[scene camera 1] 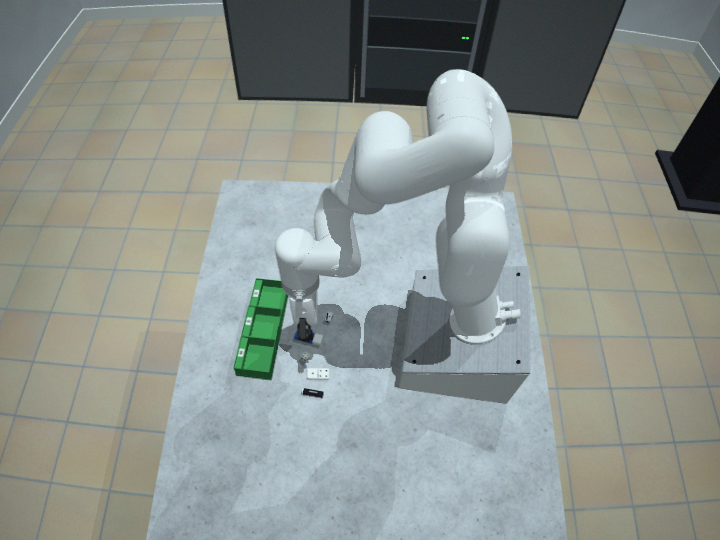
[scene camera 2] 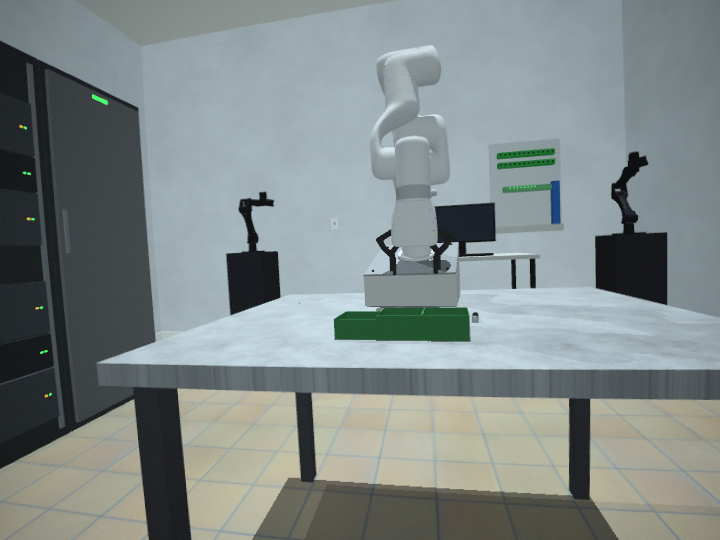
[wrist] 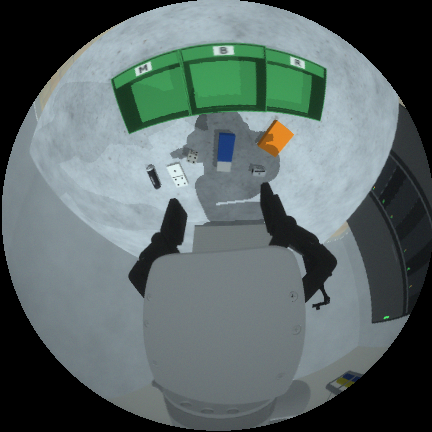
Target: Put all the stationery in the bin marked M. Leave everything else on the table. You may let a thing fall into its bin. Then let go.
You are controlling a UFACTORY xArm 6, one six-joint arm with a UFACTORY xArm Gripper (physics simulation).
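Frame: origin at the arm's base, x right, y ahead, z up, level; metres.
Where they show: gripper, fingertip midpoint: (scene camera 1: 306,320) (scene camera 2: 415,274) (wrist: 219,199); arm's base at its link origin: (scene camera 1: 478,319) (scene camera 2: 417,254).
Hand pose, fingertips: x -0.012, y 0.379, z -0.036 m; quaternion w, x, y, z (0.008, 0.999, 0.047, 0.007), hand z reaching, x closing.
Things, the pixels of their top centre, and the offset from my fingertips. "*": a spot on its surface instead.
- blue eraser with a white end, top centre: (wrist: 224,154) (scene camera 1: 308,336) dz -0.097, dx +0.012, dy +0.001 m
- small grey metal sharpener at its top centre: (wrist: 259,172) (scene camera 1: 328,316) dz -0.099, dx +0.071, dy -0.042 m
- orange block at its top centre: (wrist: 276,139) dz -0.100, dx +0.096, dy +0.021 m
- black battery at its top centre: (wrist: 151,179) (scene camera 1: 312,391) (scene camera 2: 475,313) dz -0.096, dx -0.129, dy -0.022 m
- white domino at its top centre: (wrist: 177,175) (scene camera 1: 318,373) dz -0.103, dx -0.080, dy -0.030 m
- die at its top centre: (wrist: 191,158) (scene camera 1: 305,355) dz -0.094, dx -0.042, dy +0.003 m
- Bin B at a spot on its surface: (wrist: 225,82) * dz -0.103, dx +0.025, dy +0.108 m
- bin R at a spot on its surface: (wrist: 290,90) * dz -0.103, dx +0.114, dy +0.101 m
My gripper (scene camera 1: 303,331) (scene camera 2: 415,271) (wrist: 219,199) is open and empty, pointing down high above the table. A blue eraser with a white end (scene camera 1: 317,338) (wrist: 226,147) lies on the table, partly hidden by the gripper in scene camera 1. A small grey metal sharpener (scene camera 1: 328,317) (wrist: 258,171) lies beside it. An orange block (wrist: 276,138), perhaps a sticky-note pad, lies near the bins; the arm hides it in scene camera 1. The bin marked M (scene camera 1: 254,373) (scene camera 2: 449,325) (wrist: 160,62) is the end compartment nearest the battery. No object shows in it in the wrist view.
A black battery (scene camera 1: 312,392) (scene camera 2: 475,317) (wrist: 153,177), a white domino (scene camera 1: 318,373) (wrist: 177,175) and a die (scene camera 1: 304,356) (wrist: 192,156) lie on the M side of the eraser. Bin B (wrist: 225,82) is in the middle and bin R (wrist: 290,90) at the other end.
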